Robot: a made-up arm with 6 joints.
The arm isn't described. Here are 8 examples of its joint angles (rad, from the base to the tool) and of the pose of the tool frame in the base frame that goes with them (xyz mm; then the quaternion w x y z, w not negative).
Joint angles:
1: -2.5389 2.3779 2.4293 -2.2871 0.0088 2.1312
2: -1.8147 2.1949 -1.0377 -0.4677 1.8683 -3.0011
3: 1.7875 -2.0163 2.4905 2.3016 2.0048 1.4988
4: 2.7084 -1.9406 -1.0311 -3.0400 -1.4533 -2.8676
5: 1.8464 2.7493 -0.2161 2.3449 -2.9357 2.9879
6: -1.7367 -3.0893 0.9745 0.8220 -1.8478 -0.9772
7: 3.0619 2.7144 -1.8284 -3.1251 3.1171 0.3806
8: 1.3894 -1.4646 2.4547 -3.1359 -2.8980 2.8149
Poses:
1: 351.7 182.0 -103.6 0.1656 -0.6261 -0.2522 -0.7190
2: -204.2 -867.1 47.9 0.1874 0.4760 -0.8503 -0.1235
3: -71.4 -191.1 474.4 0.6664 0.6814 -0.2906 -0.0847
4: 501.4 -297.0 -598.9 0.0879 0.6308 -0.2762 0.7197
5: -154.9 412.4 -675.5 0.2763 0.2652 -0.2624 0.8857
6: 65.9 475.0 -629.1 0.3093 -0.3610 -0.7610 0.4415
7: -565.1 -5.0 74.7 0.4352 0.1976 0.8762 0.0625
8: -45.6 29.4 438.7 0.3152 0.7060 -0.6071 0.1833
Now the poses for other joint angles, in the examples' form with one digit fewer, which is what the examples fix.
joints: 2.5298 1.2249 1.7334 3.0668 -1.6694 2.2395
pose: -362 201 -317 0.443 0.725 0.129 0.512
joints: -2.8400 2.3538 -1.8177 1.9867 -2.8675 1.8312
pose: -531 -194 271 0.135 -0.937 -0.252 -0.200
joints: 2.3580 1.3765 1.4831 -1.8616 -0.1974 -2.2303
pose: -469 373 -443 0.144 0.096 -0.985 -0.025
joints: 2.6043 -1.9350 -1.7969 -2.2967 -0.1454 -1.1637
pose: -16 -60 -588 0.244 -0.090 -0.964 -0.054
